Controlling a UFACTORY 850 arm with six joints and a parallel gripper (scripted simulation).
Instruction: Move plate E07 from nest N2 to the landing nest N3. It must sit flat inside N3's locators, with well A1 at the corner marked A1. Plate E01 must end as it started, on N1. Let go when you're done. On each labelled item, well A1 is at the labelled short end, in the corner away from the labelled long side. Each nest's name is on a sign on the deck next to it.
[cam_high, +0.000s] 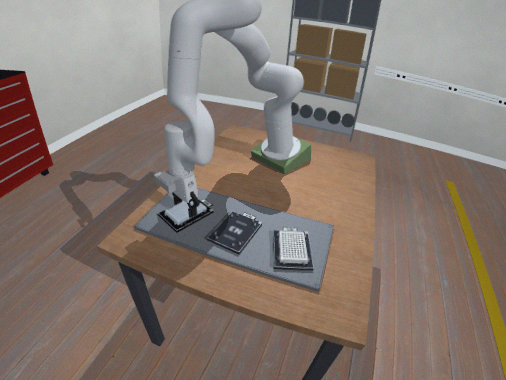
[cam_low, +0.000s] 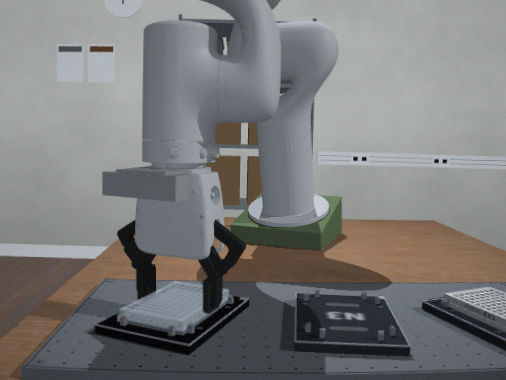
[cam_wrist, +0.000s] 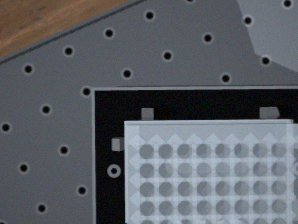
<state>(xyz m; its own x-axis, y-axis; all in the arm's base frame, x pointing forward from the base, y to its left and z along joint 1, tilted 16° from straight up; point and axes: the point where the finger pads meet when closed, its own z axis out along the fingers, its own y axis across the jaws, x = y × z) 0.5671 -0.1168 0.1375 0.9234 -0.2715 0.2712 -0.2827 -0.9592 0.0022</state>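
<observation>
Right now the nest N2 is 2 cm below my hand. Round my hand: clear well plate: 1 cm below; then landing nest N3: 20 cm to the left, 2 cm below, 1 cm behind; then A1 corner mark: 7 cm to the left, 6 cm behind, 2 cm below.
</observation>
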